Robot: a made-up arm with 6 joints.
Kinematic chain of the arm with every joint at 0, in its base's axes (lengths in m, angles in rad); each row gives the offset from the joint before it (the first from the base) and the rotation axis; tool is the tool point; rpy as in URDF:
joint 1: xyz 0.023 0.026 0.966 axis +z
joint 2: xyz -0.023 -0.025 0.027 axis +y
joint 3: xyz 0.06 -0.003 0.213 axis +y
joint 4: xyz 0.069 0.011 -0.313 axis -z
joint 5: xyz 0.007 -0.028 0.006 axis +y
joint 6: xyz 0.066 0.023 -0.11 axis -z
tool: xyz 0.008 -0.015 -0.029 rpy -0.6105 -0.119 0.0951
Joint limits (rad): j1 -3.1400..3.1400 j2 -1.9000..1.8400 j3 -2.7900..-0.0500 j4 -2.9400..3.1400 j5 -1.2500..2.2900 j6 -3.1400..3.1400
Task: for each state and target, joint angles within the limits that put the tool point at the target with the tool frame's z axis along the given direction. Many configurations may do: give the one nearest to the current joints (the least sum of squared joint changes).
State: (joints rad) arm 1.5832 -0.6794 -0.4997 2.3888 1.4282 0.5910
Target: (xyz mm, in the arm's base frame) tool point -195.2 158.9 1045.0 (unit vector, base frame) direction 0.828 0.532 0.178
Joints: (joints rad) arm 2.2002 -0.9255 -0.0730 2.0783 1.4202 0.2239
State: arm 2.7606 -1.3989 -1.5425 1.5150 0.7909 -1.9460
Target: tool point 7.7 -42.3 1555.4 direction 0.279 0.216 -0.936
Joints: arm 2.2443 -1.1796 -1.3884 1.9017 1.0727 -1.9786
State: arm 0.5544 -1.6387 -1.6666 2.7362 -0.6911 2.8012
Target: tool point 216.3 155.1 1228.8 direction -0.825 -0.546 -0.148
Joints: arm 0.9235 -0.8483 -1.0313 2.7062 -0.8573 2.2556
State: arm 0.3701 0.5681 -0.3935 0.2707 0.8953 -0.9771
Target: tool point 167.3 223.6 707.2 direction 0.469 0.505 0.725
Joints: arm 0.8167 0.7185 -0.9970 0.5689 1.3613 -0.3737
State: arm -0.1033 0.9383 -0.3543 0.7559 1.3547 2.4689
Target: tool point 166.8 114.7 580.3 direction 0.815 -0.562 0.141
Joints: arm 0.4151 1.1849 -1.0679 0.6755 0.8337 2.4708
